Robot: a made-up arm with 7 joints. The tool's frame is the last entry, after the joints. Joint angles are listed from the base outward. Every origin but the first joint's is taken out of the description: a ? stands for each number. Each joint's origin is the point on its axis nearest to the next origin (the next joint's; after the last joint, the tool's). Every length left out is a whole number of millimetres.
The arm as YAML. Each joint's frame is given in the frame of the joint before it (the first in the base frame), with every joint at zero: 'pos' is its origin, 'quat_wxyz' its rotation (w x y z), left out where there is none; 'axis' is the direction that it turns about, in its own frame. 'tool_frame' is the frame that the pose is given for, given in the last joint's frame.
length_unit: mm
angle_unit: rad
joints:
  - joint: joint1
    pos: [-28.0, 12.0, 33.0]
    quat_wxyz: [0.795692, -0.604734, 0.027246, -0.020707]
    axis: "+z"
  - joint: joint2
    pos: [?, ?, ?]
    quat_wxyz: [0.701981, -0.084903, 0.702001, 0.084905]
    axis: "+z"
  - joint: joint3
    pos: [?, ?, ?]
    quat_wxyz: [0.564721, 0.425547, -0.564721, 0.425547]
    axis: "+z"
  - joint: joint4
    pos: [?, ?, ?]
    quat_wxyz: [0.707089, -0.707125, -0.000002, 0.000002]
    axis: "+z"
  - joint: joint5
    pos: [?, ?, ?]
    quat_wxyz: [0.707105, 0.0, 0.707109, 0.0]
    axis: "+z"
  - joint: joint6
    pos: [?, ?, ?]
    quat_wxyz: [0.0, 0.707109, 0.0, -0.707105]
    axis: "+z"
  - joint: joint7
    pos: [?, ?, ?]
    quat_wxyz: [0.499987, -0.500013, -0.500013, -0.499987]
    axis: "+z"
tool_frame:
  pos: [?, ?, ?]
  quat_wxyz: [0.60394, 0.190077, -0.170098, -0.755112]
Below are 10 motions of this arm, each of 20 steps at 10 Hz.
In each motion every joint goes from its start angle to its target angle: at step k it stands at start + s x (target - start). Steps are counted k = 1, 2, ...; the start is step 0. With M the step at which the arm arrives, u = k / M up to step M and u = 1 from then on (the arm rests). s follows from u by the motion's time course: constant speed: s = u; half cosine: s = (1 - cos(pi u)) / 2; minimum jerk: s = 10 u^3 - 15 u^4 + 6 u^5.
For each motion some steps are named. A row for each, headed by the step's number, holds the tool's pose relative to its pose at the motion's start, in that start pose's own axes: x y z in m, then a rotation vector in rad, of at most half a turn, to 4 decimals.
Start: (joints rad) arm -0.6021 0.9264 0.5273 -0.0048 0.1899 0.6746 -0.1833
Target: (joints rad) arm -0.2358 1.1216 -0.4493 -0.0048 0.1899 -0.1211 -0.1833
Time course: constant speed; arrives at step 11
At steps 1, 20:
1: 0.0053 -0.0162 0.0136 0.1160 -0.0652 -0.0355
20: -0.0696 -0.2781 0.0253 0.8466 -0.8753 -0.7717

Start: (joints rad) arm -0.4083 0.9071 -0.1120 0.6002 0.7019 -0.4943 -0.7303
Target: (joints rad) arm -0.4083 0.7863 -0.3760 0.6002 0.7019 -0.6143 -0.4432
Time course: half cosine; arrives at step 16
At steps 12, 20:
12: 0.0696 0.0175 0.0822 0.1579 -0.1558 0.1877
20: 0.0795 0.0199 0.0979 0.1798 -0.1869 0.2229

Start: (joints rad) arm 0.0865 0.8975 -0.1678 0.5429 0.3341 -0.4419 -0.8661
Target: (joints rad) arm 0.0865 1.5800 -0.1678 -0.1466 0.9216 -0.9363 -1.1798
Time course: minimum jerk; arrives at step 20
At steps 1, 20:
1: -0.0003 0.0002 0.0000 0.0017 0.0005 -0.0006
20: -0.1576 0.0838 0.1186 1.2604 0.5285 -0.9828

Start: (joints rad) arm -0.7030 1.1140 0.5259 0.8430 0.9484 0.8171 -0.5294
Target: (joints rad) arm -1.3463 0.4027 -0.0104 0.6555 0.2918 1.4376 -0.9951
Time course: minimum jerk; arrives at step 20
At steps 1, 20:
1: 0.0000 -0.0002 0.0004 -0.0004 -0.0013 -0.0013
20: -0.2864 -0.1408 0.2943 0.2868 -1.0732 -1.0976

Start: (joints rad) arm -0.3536 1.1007 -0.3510 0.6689 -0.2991 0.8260 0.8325
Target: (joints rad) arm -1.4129 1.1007 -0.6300 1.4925 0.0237 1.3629 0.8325
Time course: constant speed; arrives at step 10
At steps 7, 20:
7: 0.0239 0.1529 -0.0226 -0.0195 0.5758 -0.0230
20: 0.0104 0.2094 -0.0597 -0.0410 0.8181 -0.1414

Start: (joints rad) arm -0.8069 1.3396 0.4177 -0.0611 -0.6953 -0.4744 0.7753
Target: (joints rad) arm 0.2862 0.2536 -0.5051 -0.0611 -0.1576 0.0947 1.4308
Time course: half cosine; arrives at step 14
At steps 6, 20:
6: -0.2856 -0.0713 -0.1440 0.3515 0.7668 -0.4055
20: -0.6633 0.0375 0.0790 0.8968 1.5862 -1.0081

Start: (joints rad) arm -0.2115 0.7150 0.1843 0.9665 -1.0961 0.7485 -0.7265
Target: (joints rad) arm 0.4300 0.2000 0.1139 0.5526 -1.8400 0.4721 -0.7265
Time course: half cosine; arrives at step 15
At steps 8, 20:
8: 0.0045 -0.0203 -0.1464 -0.3353 -0.3224 -0.0978
20: -0.0234 -0.0630 -0.2447 -0.6456 -0.6807 -0.0137

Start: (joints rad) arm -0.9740 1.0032 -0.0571 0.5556 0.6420 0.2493 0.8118
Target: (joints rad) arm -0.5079 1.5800 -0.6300 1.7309 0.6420 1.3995 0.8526
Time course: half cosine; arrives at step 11
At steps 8, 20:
8: -0.0905 0.0775 -0.4038 2.1601 0.6557 -0.1166
20: -0.0875 0.1676 -0.4232 2.5861 0.8617 0.1438

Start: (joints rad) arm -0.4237 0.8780 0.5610 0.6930 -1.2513 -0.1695 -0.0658
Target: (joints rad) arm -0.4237 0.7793 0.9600 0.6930 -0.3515 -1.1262 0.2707
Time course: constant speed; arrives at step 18
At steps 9, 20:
9: -0.0123 0.0387 0.0425 0.3948 -0.3600 0.3891
20: -0.0452 0.0448 0.0748 0.7252 -0.7834 0.6408

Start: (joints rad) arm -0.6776 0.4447 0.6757 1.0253 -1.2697 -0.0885 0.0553
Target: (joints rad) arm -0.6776 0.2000 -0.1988 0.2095 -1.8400 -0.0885 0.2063
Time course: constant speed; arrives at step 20
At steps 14, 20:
14: -0.0774 -0.2284 -0.0720 -0.1434 0.2165 -0.6277
20: -0.1636 -0.3044 -0.1076 -0.2723 0.4445 -0.9059

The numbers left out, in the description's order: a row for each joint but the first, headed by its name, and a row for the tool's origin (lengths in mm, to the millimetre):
joint2: -10.0 25.0 0.0
joint3: 39.0 249.0 0.0
joint4: 14.0 34.0 0.0
joint5: 200.0 -12.0 0.0
joint6: 25.0 -30.0 0.0
joint7: -97.0 -31.0 0.0
tool: -17.0 2.0 0.0

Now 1 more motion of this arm.
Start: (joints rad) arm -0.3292 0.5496 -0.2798 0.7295 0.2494 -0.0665 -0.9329
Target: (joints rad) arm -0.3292 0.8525 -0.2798 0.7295 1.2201 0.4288 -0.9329
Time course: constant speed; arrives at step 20
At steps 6, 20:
6: -0.0392 -0.0175 -0.0367 -0.0273 0.3750 -0.1581
20: -0.1727 -0.0440 -0.0829 -0.1078 1.3074 -0.3845

